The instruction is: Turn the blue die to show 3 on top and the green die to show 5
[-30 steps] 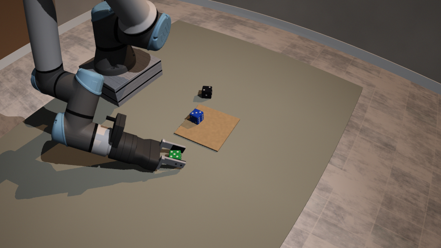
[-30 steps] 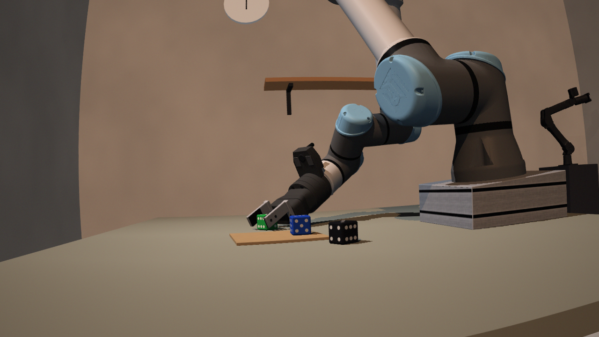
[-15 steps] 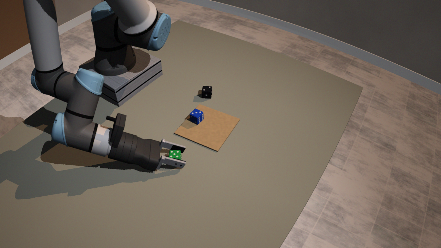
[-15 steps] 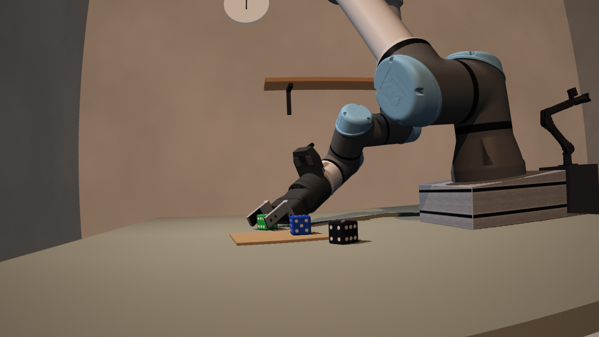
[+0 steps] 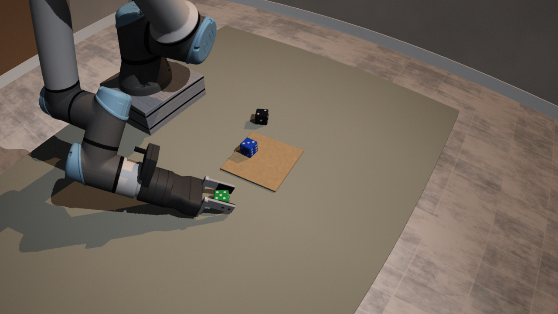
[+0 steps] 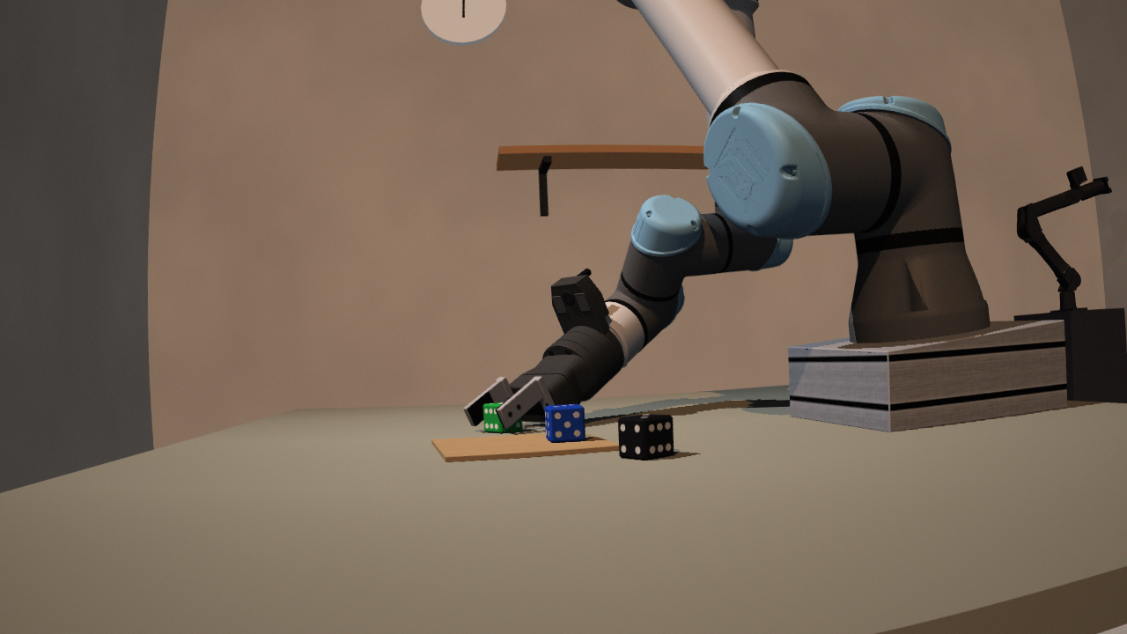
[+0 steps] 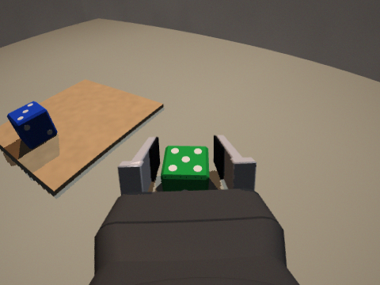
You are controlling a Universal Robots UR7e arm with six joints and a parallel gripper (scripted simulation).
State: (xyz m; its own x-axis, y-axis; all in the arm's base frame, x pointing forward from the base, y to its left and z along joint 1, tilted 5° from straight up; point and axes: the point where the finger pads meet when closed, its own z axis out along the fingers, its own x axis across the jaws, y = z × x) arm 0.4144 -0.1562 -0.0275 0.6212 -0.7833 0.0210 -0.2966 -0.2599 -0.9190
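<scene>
My hand is 1 cm past the green die and 1 cm above it. From my hand the other things lie so: brown mat 1 cm behind, 15 cm to the left, 2 cm below; then black die 9 cm behind, 26 cm to the left, 1 cm below; then blue die 5 cm behind, 15 cm to the left, 1 cm below.
</scene>
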